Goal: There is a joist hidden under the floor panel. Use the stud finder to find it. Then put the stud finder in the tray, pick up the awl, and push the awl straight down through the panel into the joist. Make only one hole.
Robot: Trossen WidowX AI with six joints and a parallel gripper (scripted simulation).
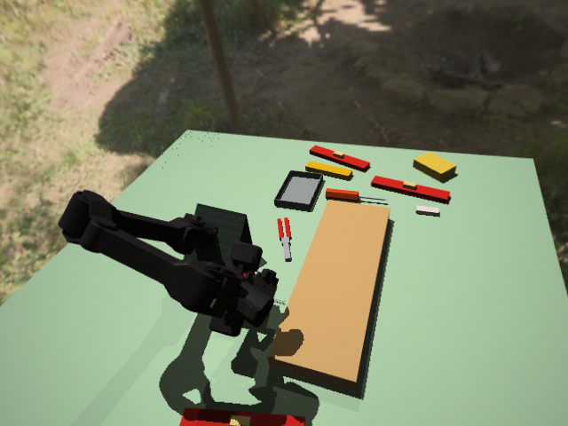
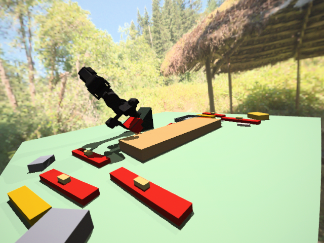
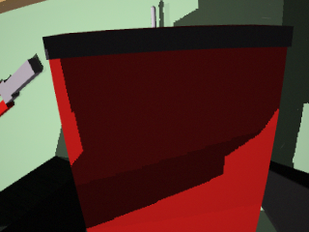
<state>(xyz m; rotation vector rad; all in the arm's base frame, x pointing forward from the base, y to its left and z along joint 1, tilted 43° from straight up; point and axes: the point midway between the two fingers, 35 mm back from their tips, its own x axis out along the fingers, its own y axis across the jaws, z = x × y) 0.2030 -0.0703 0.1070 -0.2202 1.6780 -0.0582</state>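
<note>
The awl is 60 mm below my gripper tip, 40 mm to the left of it and 20 mm ahead of it. Also, from my gripper tip: tray: 450 mm to the left, 90 mm behind, 60 mm below; then red stud finder: 20 mm to the left, 20 mm below, 10 mm ahead; then grey block: 390 mm to the right, 60 mm below, 60 mm ahead.
</note>
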